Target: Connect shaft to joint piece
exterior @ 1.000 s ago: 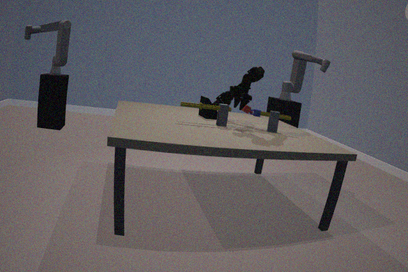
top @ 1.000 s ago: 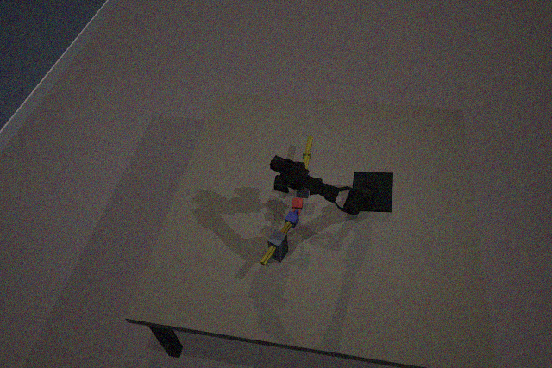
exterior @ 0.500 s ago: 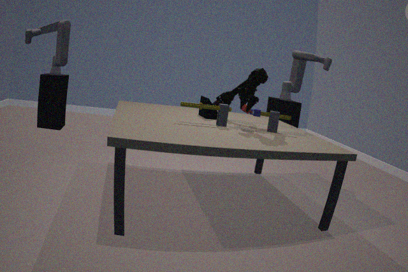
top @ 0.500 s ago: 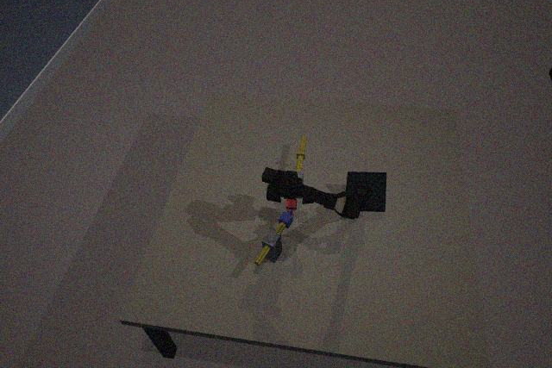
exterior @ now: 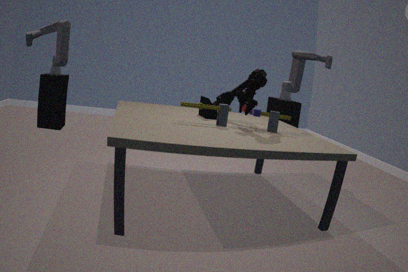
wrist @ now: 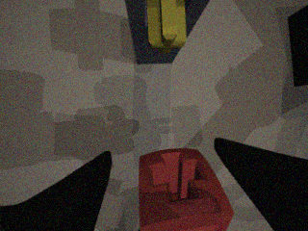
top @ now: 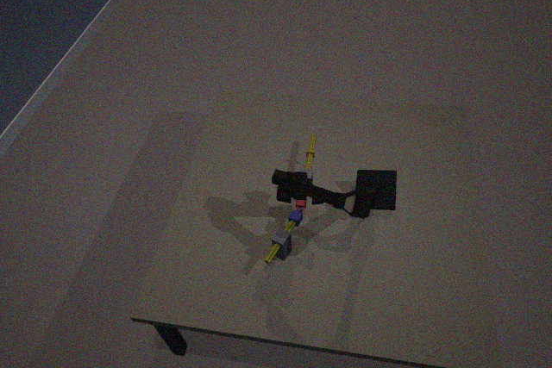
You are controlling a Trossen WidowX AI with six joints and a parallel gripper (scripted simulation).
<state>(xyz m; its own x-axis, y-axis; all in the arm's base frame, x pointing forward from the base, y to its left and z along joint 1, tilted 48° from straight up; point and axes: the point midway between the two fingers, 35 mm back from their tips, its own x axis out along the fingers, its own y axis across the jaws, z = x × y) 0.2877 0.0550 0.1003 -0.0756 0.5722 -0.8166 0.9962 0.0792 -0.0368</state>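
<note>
Now: the red square joint piece 30 mm above my gripper tip and 20 mm to the left of it.
</note>
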